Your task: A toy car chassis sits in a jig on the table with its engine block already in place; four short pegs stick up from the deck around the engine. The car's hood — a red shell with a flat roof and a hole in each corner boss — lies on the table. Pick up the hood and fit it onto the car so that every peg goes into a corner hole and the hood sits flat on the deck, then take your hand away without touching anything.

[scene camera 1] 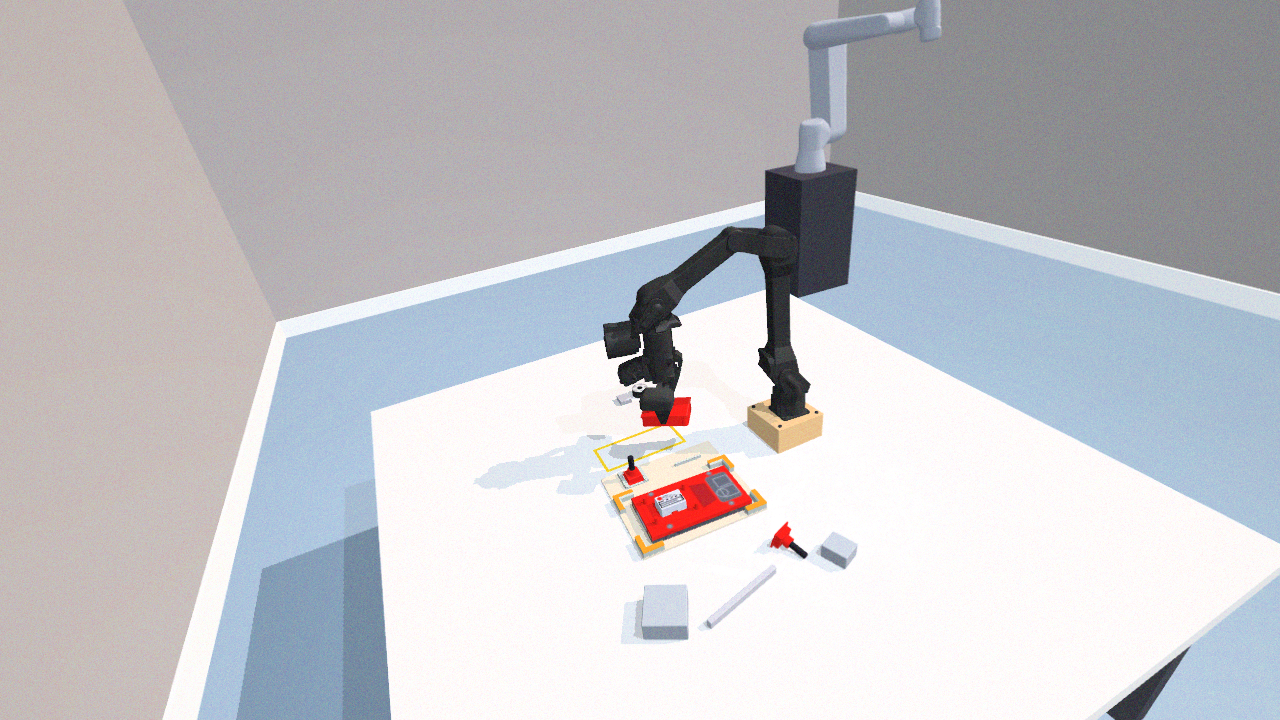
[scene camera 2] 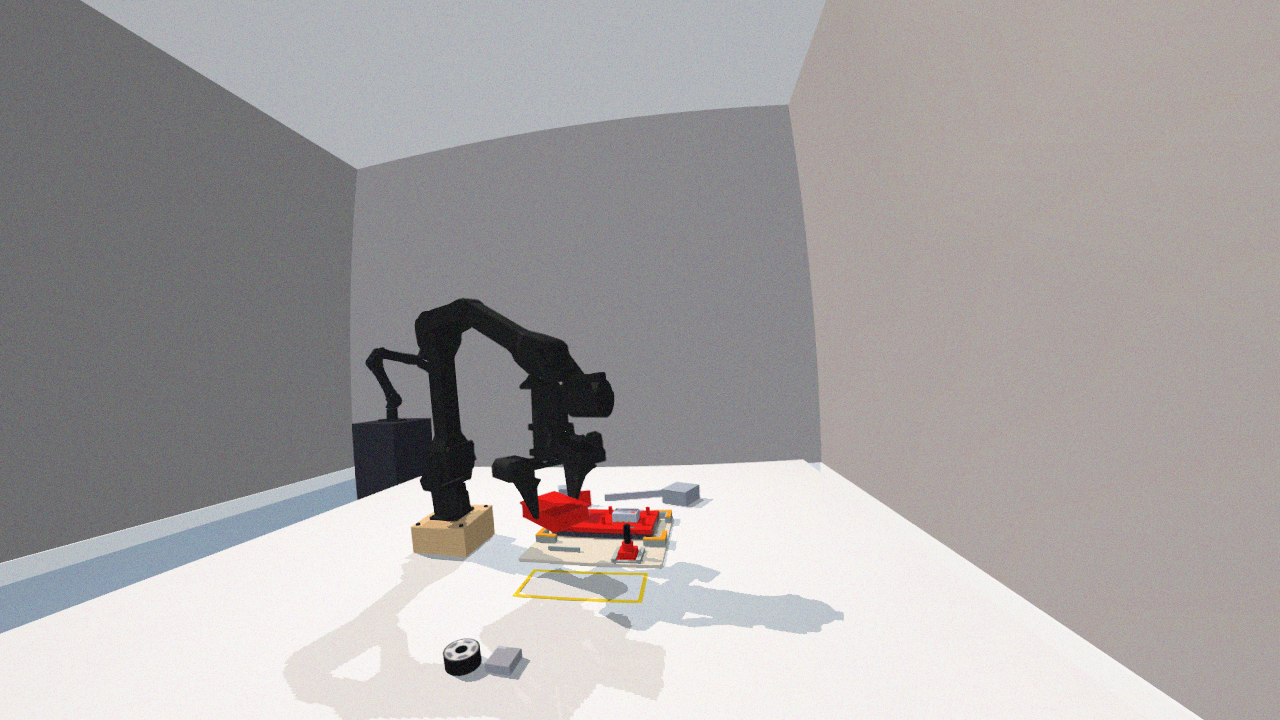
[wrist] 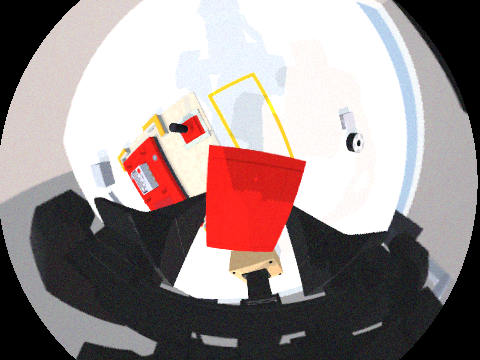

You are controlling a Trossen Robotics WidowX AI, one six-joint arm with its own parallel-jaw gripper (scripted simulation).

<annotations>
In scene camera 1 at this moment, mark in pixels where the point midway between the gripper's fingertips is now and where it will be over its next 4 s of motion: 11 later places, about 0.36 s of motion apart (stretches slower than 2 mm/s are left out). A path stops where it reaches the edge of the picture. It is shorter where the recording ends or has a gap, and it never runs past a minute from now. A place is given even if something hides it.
The gripper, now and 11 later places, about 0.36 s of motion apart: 666, 412; 659, 427; 660, 444; 665, 464; 667, 474; 667, 489; 669, 493; 669, 493; 668, 494; 668, 495; 668, 496; 667, 497
</annotations>
